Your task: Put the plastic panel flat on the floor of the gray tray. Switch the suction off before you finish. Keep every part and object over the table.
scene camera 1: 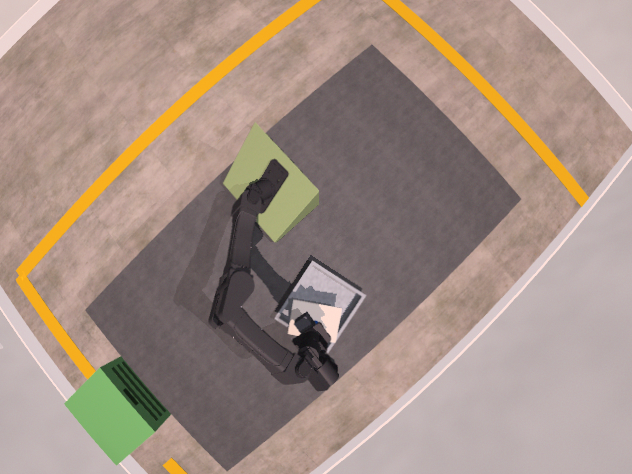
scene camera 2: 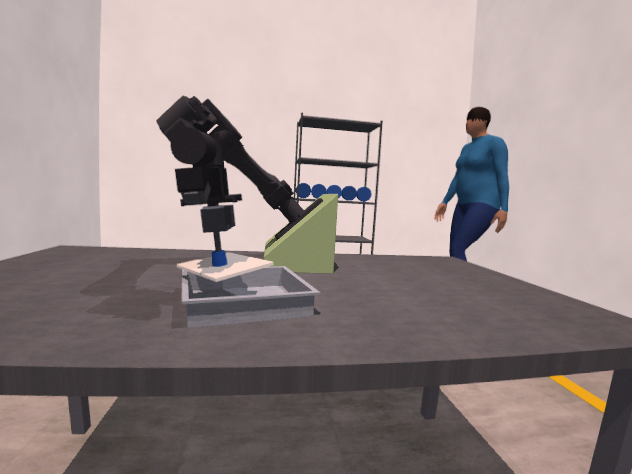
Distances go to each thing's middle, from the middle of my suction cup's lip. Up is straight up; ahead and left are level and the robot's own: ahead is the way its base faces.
Right now my suction cup is 2 cm past the gray tray [scene camera 2: 272, 293], 5 cm to the right of it and 7 cm above it. From my suction cup the other things lie so: pale plastic panel [scene camera 2: 237, 264] 1 cm behind, 1 cm to the left, 1 cm below.
